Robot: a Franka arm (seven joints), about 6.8 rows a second.
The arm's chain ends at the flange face. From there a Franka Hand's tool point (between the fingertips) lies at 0.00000 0.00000 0.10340 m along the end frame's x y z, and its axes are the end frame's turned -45 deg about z.
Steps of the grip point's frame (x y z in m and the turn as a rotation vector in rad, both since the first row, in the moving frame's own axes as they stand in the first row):
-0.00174, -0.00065, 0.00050, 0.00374, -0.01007, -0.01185
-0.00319, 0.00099, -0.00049, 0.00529, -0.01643, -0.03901
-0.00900, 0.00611, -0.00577, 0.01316, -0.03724, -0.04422
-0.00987, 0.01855, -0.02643, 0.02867, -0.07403, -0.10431
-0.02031, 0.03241, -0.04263, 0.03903, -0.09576, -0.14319
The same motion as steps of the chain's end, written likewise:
-0.00068, 0.00030, 0.00051, -0.00448, -0.00977, -0.01185
0.00002, 0.00211, -0.00047, -0.00788, -0.01536, -0.03901
0.00160, 0.00884, -0.00569, -0.01703, -0.03564, -0.04422
0.01345, 0.01640, -0.02610, -0.03207, -0.07262, -0.10431
0.01806, 0.03245, -0.04208, -0.04011, -0.09531, -0.14319

